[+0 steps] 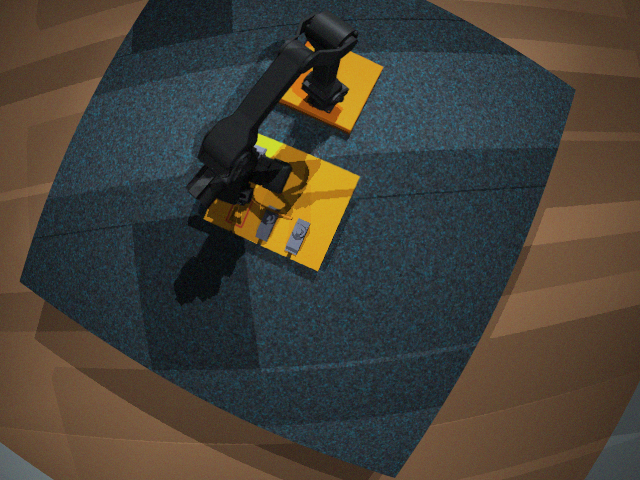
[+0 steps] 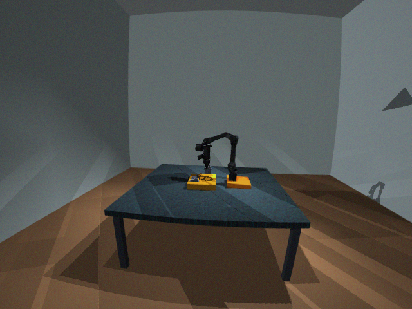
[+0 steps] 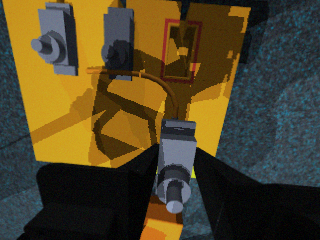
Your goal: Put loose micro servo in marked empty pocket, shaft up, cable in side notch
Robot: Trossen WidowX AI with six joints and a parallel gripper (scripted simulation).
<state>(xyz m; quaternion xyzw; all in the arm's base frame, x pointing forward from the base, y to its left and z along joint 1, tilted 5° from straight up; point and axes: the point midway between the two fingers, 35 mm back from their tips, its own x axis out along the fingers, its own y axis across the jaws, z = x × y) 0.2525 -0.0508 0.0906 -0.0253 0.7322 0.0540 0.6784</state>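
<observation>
The robot deck is 20 mm behind my gripper tip, 70 mm to the left of it and 100 mm below it.
</observation>
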